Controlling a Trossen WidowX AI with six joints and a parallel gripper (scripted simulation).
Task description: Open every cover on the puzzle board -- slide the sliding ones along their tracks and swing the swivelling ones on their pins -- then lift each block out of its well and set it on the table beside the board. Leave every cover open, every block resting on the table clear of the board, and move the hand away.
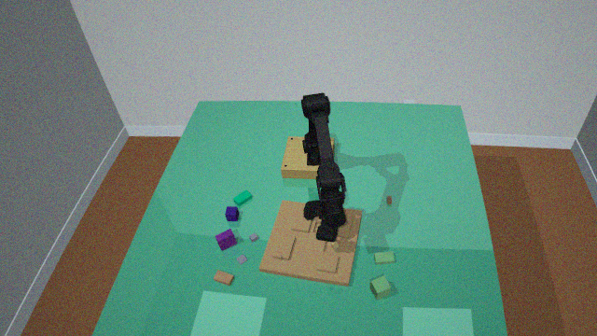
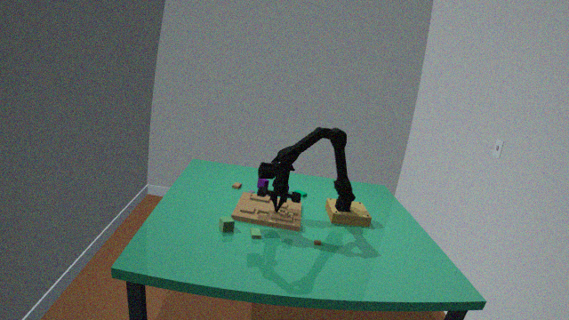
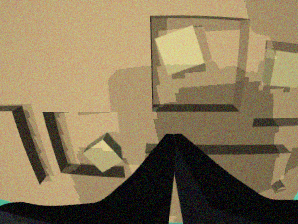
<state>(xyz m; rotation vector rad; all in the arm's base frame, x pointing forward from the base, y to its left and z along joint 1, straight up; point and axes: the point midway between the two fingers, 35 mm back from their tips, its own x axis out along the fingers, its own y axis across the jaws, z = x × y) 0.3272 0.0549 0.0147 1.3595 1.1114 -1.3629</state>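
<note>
Right now the tan puzzle board is 6 cm to the right of my gripper tip, 3 cm ahead of it and 1 cm below it. Also, from my gripper tip: teal block: 33 cm to the right, 18 cm behind, 2 cm below; orange block: 36 cm to the right, 17 cm ahead, 2 cm below; purple cube: 36 cm to the right, 9 cm behind, 1 cm below.
</note>
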